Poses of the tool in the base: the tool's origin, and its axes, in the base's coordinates. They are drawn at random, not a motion.
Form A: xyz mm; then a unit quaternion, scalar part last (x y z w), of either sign.
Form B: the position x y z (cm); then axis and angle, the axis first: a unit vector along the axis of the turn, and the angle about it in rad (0 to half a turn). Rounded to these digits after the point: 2 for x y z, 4 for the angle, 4 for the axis.
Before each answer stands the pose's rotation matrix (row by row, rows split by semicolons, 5 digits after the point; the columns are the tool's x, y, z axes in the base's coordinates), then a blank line. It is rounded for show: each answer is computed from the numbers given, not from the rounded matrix.
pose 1, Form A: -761.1, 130.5, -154.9, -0.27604, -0.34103, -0.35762, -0.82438
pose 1, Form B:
0.51161 -0.40136 0.75972; 0.77791 0.59182 -0.21121; -0.36484 0.69905 0.61500

-76.11, 13.05, -15.49, 0.4877, 0.6025, 0.6318, 1.2034
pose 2, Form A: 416.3, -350.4, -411.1, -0.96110, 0.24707, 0.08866, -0.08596
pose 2, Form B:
0.86219 -0.45967 -0.21290; -0.49016 -0.86314 -0.12142; -0.12795 0.20904 -0.96950

41.63, -35.04, -41.11, 0.9647, -0.2480, -0.0890, 2.9695
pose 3, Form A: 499.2, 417.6, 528.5, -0.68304, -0.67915, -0.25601, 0.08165
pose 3, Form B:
-0.05358 0.96958 0.23883; 0.88597 -0.06417 0.45928; 0.46064 0.23620 -0.85558

49.92, 41.76, 52.85, -0.6853, -0.6814, -0.2569, 2.9781
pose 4, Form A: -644.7, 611.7, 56.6, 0.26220, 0.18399, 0.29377, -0.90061
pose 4, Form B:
0.75969 0.62563 -0.17735; -0.43266 0.68990 0.58038; 0.48546 -0.36418 0.79480

-64.47, 61.17, 5.66, -0.6033, -0.4233, -0.6759, 0.8993
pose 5, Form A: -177.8, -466.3, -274.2, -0.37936, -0.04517, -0.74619, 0.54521
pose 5, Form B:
-0.11767 0.84793 0.51689; -0.77938 -0.40142 0.48107; 0.61540 -0.34625 0.70809

-17.78, -46.63, -27.42, -0.4525, -0.0539, -0.8901, 1.9883
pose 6, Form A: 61.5, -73.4, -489.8, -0.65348, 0.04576, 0.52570, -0.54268
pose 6, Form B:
0.44309 0.51077 -0.73674; -0.63039 -0.40680 -0.66115; -0.63741 0.75738 0.14173

6.15, -7.34, -48.98, 0.7780, -0.0545, -0.6259, 1.9943
